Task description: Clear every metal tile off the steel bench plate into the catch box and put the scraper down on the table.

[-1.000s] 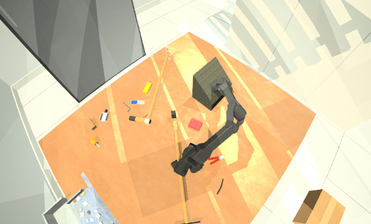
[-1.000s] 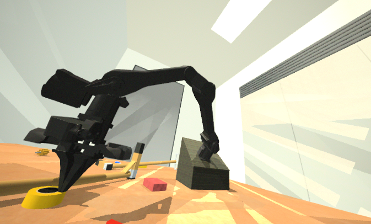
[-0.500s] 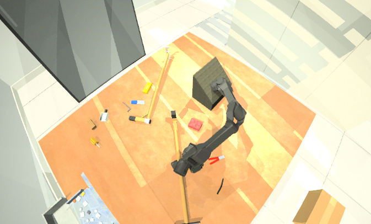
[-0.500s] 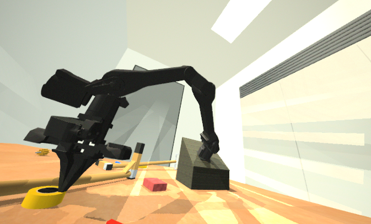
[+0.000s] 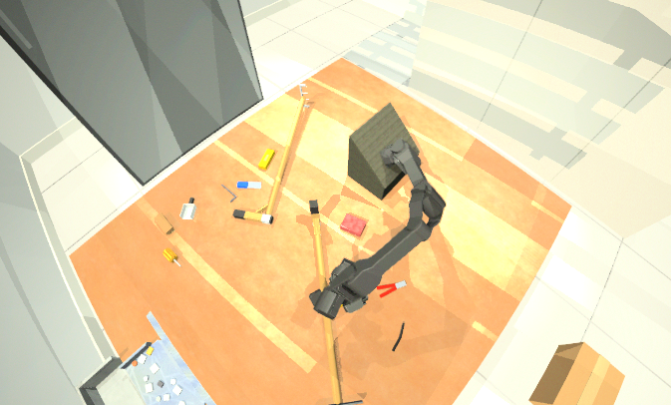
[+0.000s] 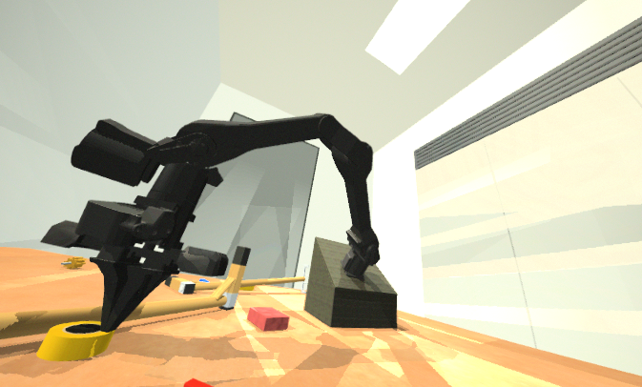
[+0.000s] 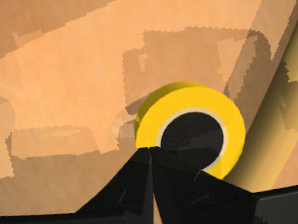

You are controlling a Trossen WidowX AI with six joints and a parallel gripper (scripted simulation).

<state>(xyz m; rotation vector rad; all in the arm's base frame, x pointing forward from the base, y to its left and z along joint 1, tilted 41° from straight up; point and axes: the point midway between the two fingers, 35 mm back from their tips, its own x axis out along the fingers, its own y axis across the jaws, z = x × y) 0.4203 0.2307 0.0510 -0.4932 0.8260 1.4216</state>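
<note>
The yellow tape roll is 2 cm ahead of my gripper tip and 1 cm below it. Round my gripper tip: red clip 14 cm behind, 10 cm to the left, 2 cm below; then long scraper 5 cm ahead, 4 cm above, 1 cm to the right; then black strip 21 cm to the left, 4 cm behind, 1 cm below.
</note>
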